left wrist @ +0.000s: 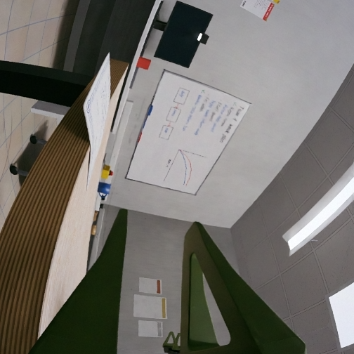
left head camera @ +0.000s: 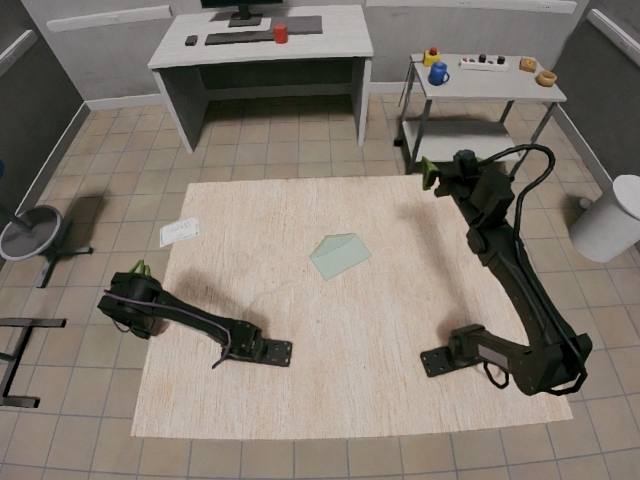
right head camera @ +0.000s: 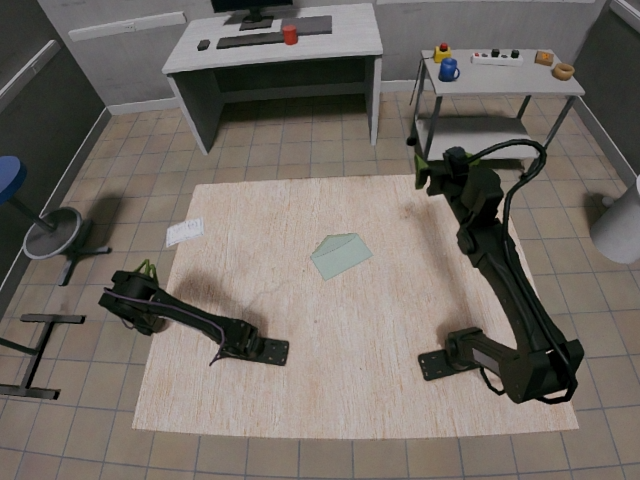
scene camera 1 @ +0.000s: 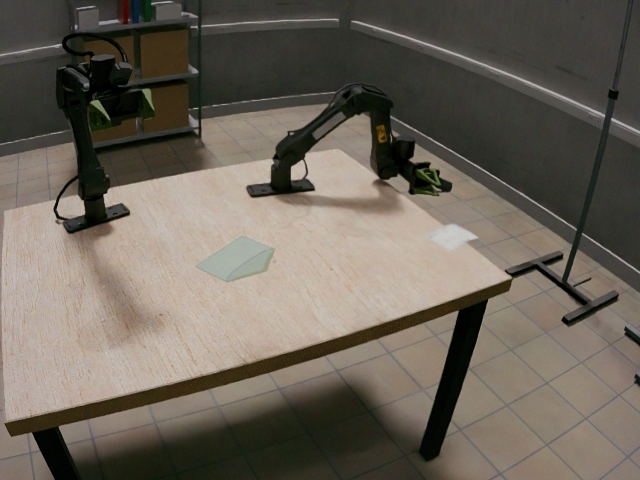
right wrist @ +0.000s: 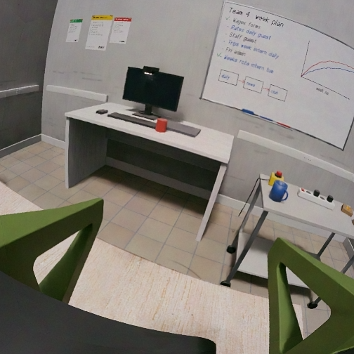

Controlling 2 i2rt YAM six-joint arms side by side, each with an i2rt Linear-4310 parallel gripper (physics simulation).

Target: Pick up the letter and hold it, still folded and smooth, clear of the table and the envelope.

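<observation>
The white printed letter lies across the table's edge, at the left in both head views, with part of it sticking out past the edge. In the left wrist view the letter shows nearly edge-on. The pale green envelope lies flat mid-table. My left gripper is partly open and empty beside the letter, past the table's side edge. My right gripper is wide open and empty, high above the far right corner in the head views.
Beyond the table stand a desk and a cart with a blue mug. A round stool base and a stand's feet are on the floor near the letter's side. A shelf unit stands behind.
</observation>
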